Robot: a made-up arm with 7 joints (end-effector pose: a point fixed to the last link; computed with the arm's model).
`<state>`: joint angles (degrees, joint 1 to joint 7).
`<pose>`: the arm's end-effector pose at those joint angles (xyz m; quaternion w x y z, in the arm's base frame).
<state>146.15 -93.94 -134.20 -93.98 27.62 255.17 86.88</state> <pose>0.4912 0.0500 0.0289 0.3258 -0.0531 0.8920 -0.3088</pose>
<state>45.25 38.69 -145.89 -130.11 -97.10 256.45 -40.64</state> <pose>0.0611 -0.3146 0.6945 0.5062 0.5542 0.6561 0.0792</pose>
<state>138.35 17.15 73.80 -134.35 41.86 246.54 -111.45</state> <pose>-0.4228 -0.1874 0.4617 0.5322 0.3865 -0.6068 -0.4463</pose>
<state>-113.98 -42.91 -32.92 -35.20 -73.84 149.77 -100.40</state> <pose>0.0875 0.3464 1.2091 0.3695 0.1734 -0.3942 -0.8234</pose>
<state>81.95 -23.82 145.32 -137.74 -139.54 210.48 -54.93</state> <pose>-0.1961 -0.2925 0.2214 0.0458 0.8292 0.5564 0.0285</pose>
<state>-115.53 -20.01 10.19 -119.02 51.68 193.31 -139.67</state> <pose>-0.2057 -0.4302 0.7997 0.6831 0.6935 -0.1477 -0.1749</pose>
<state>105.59 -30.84 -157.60 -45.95 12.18 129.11 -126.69</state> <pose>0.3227 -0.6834 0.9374 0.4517 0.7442 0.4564 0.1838</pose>
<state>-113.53 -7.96 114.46 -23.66 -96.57 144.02 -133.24</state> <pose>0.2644 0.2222 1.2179 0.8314 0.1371 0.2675 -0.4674</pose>
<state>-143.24 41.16 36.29 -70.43 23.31 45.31 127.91</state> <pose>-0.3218 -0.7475 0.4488 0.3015 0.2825 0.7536 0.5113</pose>
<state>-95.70 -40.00 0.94 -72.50 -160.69 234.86 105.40</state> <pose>0.0280 -0.0542 1.0050 0.6952 0.6774 -0.0849 0.2250</pose>
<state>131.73 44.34 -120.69 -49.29 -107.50 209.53 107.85</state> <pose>0.0184 0.5280 0.8966 0.0219 0.2599 0.5254 0.8099</pose>
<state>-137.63 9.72 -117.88 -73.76 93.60 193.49 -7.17</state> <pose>-0.0649 0.4547 0.9566 0.8249 -0.5620 -0.0518 -0.0331</pose>
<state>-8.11 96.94 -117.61 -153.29 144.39 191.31 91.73</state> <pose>-0.1440 -0.1998 0.6028 0.0210 -0.5656 -0.0635 0.8220</pose>
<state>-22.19 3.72 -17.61 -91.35 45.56 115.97 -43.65</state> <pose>0.5390 -0.4945 0.7674 0.1591 -0.9130 0.0705 -0.3690</pose>
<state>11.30 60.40 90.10 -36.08 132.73 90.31 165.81</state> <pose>0.6750 0.5052 0.8174 0.3459 0.0545 0.2799 -0.8939</pose>
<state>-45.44 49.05 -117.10 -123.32 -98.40 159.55 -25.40</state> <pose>-0.4511 -0.3667 0.5403 0.0300 0.6168 -0.1363 -0.7747</pose>
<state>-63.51 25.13 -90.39 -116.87 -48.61 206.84 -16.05</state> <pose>-0.4128 -0.4169 0.5810 0.5659 0.7027 -0.3726 -0.2172</pose>
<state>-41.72 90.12 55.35 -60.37 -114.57 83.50 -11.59</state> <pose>0.8373 -0.1249 0.0457 0.3668 0.8458 0.2656 -0.2820</pose>
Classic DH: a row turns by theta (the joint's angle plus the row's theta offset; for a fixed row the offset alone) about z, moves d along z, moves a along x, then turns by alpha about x. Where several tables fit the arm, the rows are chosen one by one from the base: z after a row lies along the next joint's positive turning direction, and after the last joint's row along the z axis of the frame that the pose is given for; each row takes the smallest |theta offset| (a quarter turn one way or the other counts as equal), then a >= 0, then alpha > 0; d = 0 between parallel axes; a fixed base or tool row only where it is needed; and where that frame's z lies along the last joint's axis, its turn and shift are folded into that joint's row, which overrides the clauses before.
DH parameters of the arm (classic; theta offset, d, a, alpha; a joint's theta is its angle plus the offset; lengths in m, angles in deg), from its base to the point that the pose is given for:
joint 1: 0 0.385 0 -90
joint 2: 0 0 0 90
joint 3: 0 0.29 0.071 90
joint 4: 0 0 -0.109 -90
joint 5: 0 0.508 0 90
joint 6: 0 0 0.137 90
joint 7: 0 0 0 0

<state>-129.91 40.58 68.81 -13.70 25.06 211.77 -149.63</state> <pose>-0.3735 -0.3691 0.9436 0.8981 0.2272 -0.3587 -0.1145</pose>
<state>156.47 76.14 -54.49 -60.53 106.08 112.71 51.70</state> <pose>-0.4743 0.7509 0.2638 0.0765 -0.8823 -0.2860 0.3660</pose>
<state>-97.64 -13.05 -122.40 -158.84 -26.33 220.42 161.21</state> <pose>-0.3460 0.2182 0.3170 0.1140 -0.8749 -0.0118 0.4705</pose>
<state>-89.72 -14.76 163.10 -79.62 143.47 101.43 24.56</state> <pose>0.2115 0.7574 0.6940 0.6260 -0.3677 -0.0317 0.6869</pose>
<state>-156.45 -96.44 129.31 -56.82 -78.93 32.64 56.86</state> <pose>0.7827 -0.1680 0.0743 0.9675 0.0029 -0.2486 0.0458</pose>
